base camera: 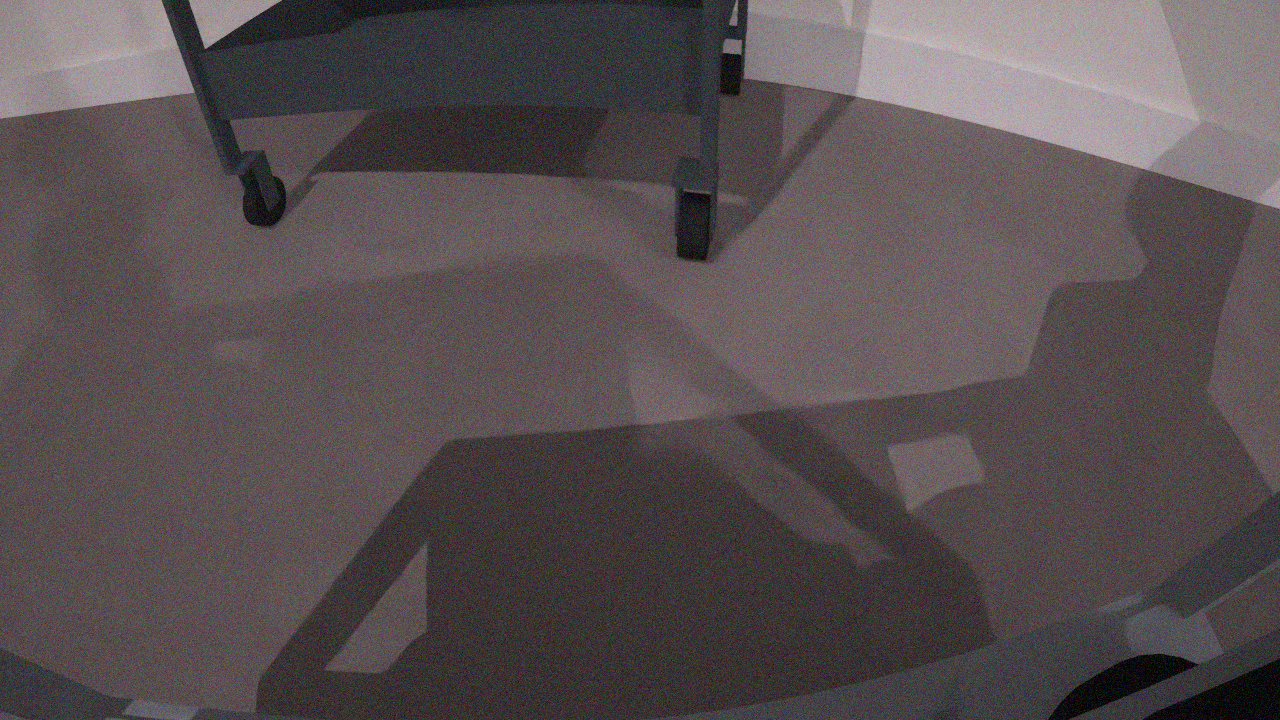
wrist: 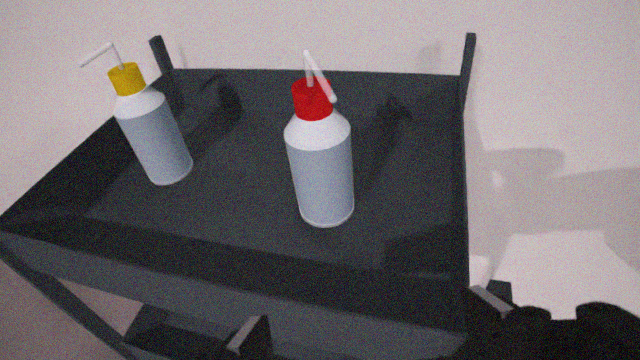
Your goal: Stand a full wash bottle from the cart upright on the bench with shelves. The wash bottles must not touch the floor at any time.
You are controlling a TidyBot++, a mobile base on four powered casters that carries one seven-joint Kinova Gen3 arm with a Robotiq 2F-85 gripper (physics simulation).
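Note:
A wash bottle with a red cap (wrist: 322, 175) stands upright on the top tray of the dark cart (wrist: 240, 285) (base camera: 447, 67), right of the tray's middle in the wrist view. A second wash bottle with a yellow cap (wrist: 155, 142) stands upright farther left on the same tray. Both have grey-blue bodies up to white shoulders, and bent white spouts. My gripper (wrist: 366, 324) is open and empty, its fingers wide apart at the bottom of the wrist view, in front of the cart's near side and apart from both bottles. The bench with shelves does not show in either view.
The tray has a raised rim, and corner posts (wrist: 468, 60) stand up at its back. A wall (wrist: 380, 30) (base camera: 1011, 53) is behind the cart. In the base view, cart casters (base camera: 694, 223) rest on the floor (base camera: 850, 295), and part of my base shows at the bottom edge.

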